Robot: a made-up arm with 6 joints.
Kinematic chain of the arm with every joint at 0, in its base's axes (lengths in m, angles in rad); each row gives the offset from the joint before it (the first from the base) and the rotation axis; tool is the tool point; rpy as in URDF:
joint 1: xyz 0 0 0.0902 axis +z
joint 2: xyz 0 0 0 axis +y
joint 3: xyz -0.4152 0 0.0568 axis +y
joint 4: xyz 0.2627 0 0.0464 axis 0.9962 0 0.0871
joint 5: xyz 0 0 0 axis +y
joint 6: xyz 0.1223 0 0.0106 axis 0.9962 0 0.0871
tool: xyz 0 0 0 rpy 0 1.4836 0
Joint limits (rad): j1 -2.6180..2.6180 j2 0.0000..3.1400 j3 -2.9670..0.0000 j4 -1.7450..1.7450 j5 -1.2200..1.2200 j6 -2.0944..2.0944
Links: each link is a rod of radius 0.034 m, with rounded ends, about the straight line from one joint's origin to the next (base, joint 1, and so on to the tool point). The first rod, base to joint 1, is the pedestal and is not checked.
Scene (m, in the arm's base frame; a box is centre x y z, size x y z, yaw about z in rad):
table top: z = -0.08
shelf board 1: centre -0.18 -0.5 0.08 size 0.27 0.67 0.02 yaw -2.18
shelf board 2: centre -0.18 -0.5 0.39 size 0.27 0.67 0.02 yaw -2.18
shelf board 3: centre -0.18 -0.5 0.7 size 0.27 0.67 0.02 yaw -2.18
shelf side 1: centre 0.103 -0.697 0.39 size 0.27 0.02 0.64 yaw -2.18
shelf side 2: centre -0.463 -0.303 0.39 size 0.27 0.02 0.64 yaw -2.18
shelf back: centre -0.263 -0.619 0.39 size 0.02 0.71 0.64 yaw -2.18
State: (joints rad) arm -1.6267 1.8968 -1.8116 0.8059 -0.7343 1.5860
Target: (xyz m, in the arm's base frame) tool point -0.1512 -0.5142 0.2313
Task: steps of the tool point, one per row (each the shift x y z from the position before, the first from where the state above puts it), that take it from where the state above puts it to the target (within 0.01 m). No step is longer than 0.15 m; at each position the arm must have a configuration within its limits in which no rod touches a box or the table.
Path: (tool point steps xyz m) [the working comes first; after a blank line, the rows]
Joints at the target: -1.7400 2.0164 -1.1331 0.9328 -0.6865 1.5860
Straight joint move there: touches shelf board 2.

1: 0.0675 0.0605 0.0141
2: 0.0493 0.0721 0.0002
3: 0.0297 0.0773 -0.0143
4: -0.0169 -0.0320 -0.1121
5: -0.0276 0.0027 -0.1084
6: -0.0303 0.0357 -0.0945
7: -0.0317 -0.0726 0.0069
8: -0.0450 -0.0647 -0.0001
9: -0.0566 -0.0538 -0.0068

